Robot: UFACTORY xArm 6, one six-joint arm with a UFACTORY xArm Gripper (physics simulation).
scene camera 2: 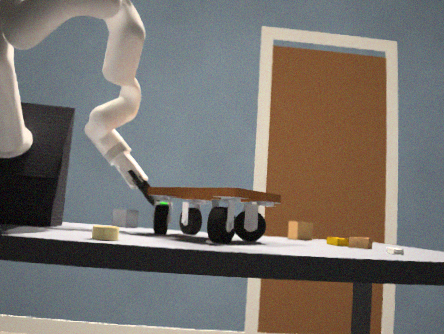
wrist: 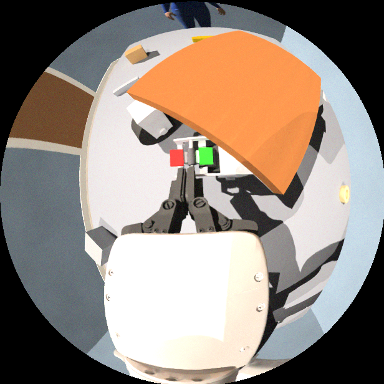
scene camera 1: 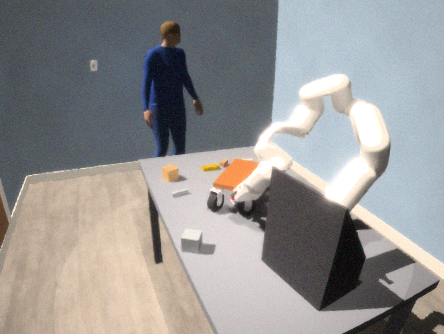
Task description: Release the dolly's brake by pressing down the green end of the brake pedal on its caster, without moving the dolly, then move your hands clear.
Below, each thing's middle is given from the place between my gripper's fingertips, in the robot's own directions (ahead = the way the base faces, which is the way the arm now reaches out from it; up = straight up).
I see the dolly [scene camera 2: 249, 225] 15 cm ahead of my hand, 12 cm to the right of it and 3 cm below it. Round my hand: grey block [wrist: 98, 242] (24 cm to the left, 12 cm behind, 6 cm below).
